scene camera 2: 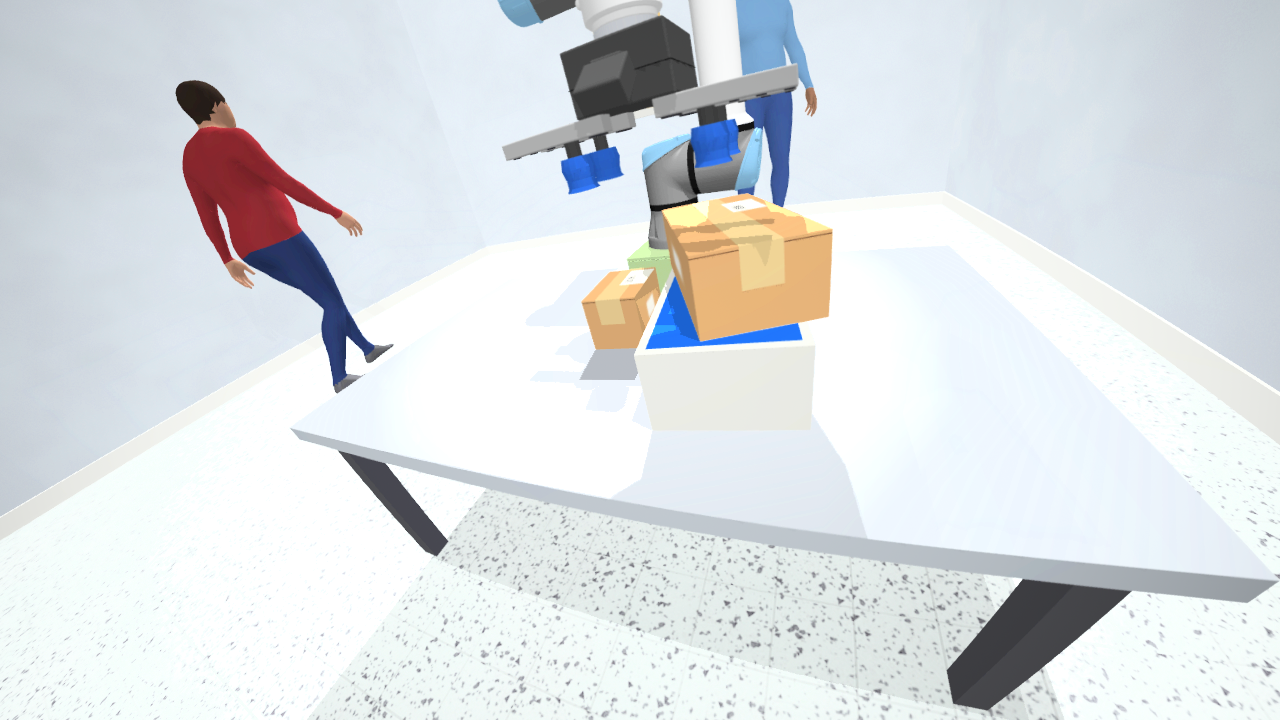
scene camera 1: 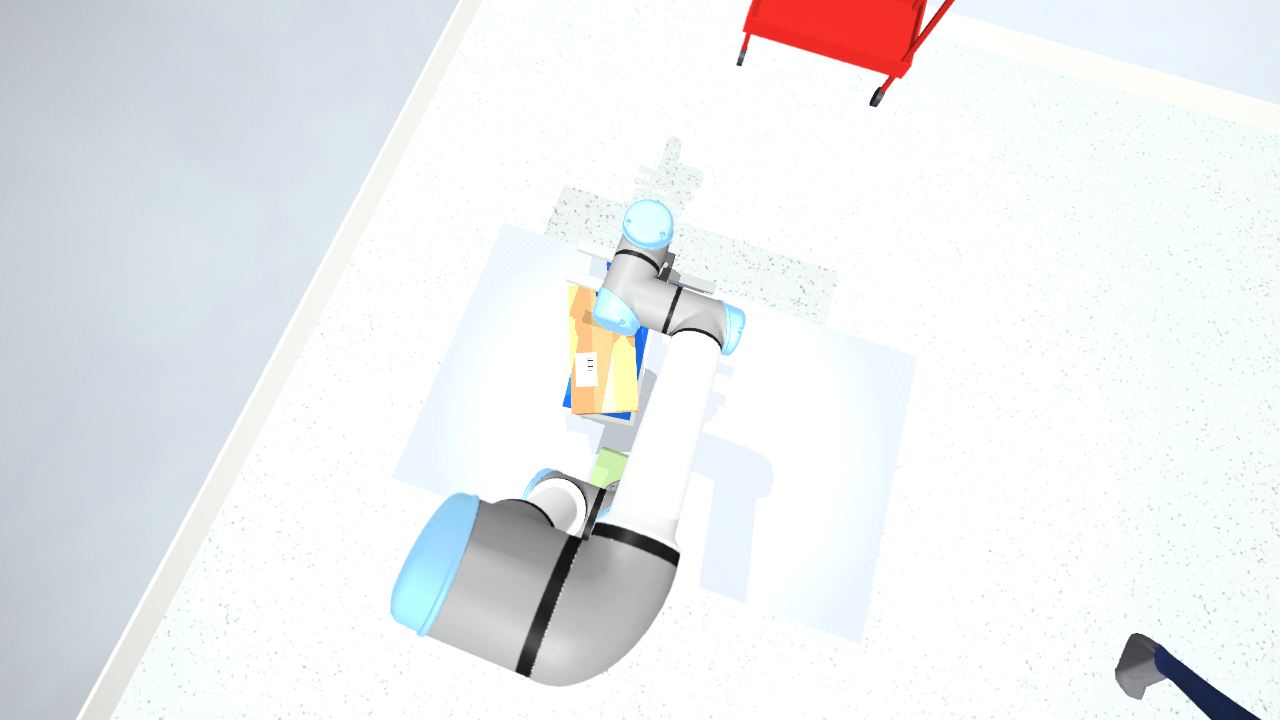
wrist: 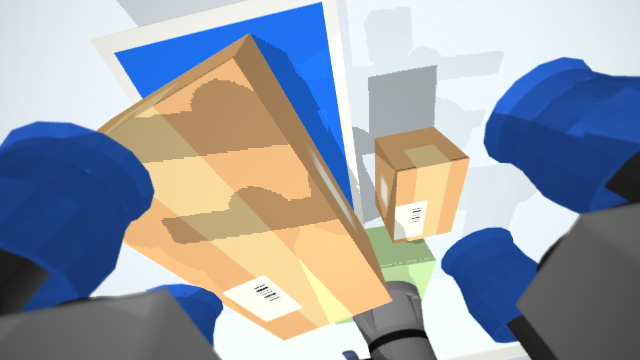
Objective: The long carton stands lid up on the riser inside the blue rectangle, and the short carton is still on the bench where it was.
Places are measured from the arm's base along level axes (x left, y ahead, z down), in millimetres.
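Pixels of known places: hand, tool point: [scene camera 2: 654, 171] [wrist: 331, 227].
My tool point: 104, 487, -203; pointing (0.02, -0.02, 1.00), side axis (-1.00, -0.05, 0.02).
Note:
For each thing: its top centre in the pictures, then the offset to it from my tool point, as dx, dy, dz. Level surfaces: height alone.
- long carton, top centre: [wrist: 269, 261] [scene camera 2: 725, 216] [scene camera 1: 602, 345] +56, -122, +83
- white riser, top centre: [wrist: 276, 183] [scene camera 2: 725, 288] [scene camera 1: 610, 350] +47, -110, +186
- blue rectangle, top centre: [wrist: 276, 183] [scene camera 2: 725, 288] [scene camera 1: 610, 350] +47, -110, +186
- short carton, top centre: [wrist: 427, 206] [scene camera 2: 620, 282] -167, -219, +203
- bench, surface height: dz +306
The long carton [scene camera 1: 604, 380] [scene camera 2: 760, 286] [wrist: 280, 190] stands label and tape side up on the white riser [scene camera 2: 729, 389] [wrist: 150, 34]. It is turned relative to the blue rectangle [scene camera 1: 642, 344] [scene camera 2: 666, 337] [wrist: 300, 40], and one side reaches past the rectangle's edge. The short carton [scene camera 2: 619, 313] [wrist: 427, 192] stands upright on the bench beside the riser; the arm hides it in scene camera 1. My four-cup suction gripper [scene camera 2: 650, 156] [wrist: 330, 225] is open, with nothing on its blue cups. It hangs above the cartons, apart from both.
A green block [scene camera 1: 610, 465] [scene camera 2: 646, 259] [wrist: 407, 255] is behind the short carton, near the arm's base. The bench [scene camera 2: 447, 394] has a free front edge. A red trolley [scene camera 1: 823, 49] stands on the floor. A person in red [scene camera 2: 241, 197] and one in light blue [scene camera 2: 765, 44] stand beyond.

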